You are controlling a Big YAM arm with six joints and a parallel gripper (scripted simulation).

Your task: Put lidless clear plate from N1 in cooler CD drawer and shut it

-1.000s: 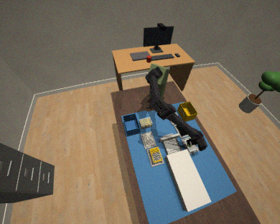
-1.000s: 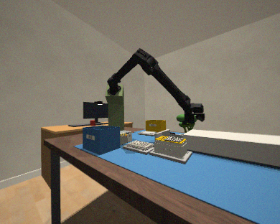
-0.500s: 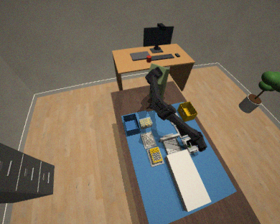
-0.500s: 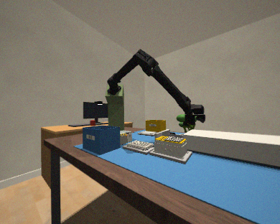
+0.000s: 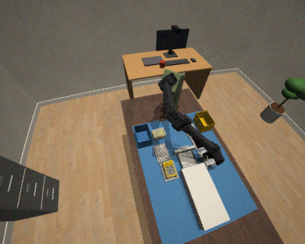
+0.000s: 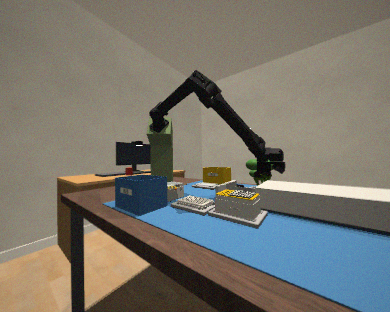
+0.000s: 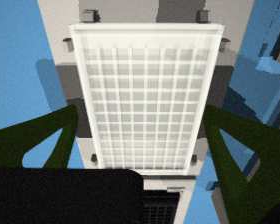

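The clear plate is 1 cm below my hand and 1 cm behind it. Also, from my hand: black plate: 17 cm behind, 6 cm to the left, 1 cm below; then cooler drawer: 17 cm to the right, 9 cm behind; then grey work nest: 2 cm below, 1 cm behind.
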